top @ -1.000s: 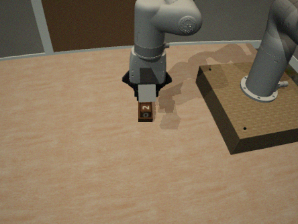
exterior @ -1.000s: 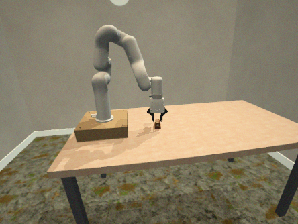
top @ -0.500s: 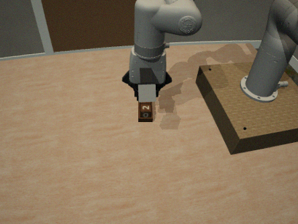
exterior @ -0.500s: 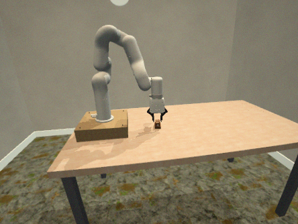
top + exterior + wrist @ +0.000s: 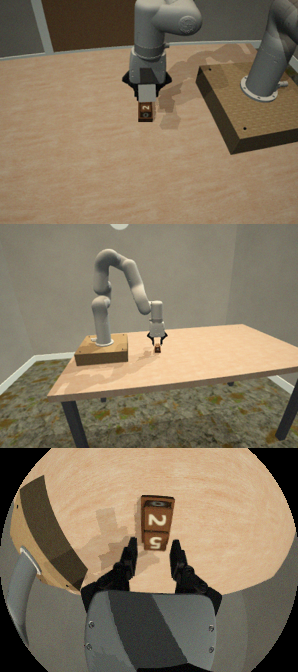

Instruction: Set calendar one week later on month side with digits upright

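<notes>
Right now my hand is 4 cm above the cube, 3 cm to the right of it and 1 cm short of it. The rest, counted from my hand: brown tray (6 cm below, 2 cm to the left).
</notes>
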